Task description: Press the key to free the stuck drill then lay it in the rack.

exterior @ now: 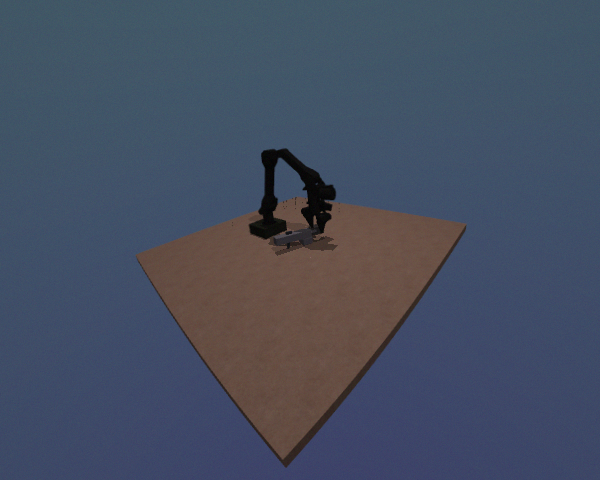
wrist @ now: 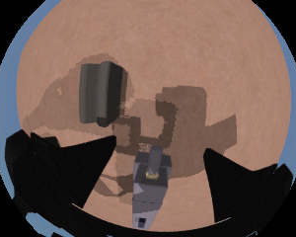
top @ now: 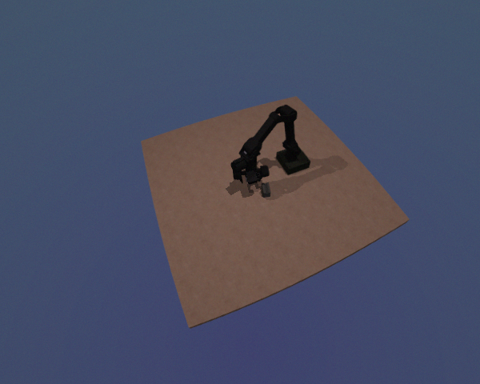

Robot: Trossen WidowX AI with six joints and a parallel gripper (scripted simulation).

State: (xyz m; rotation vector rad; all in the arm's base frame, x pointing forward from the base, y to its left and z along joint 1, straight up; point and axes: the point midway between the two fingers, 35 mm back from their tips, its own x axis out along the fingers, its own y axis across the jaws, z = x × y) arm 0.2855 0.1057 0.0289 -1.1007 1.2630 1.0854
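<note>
Right now the drill is 10 mm behind my gripper tip and 60 mm to the right of it. From my gripper tip the other things lie so: dark block (70 mm behind, 50 mm to the left, 30 mm below); grey block (20 mm behind, 120 mm to the right, 10 mm below); dark key (30 mm behind, 150 mm to the right).
</note>
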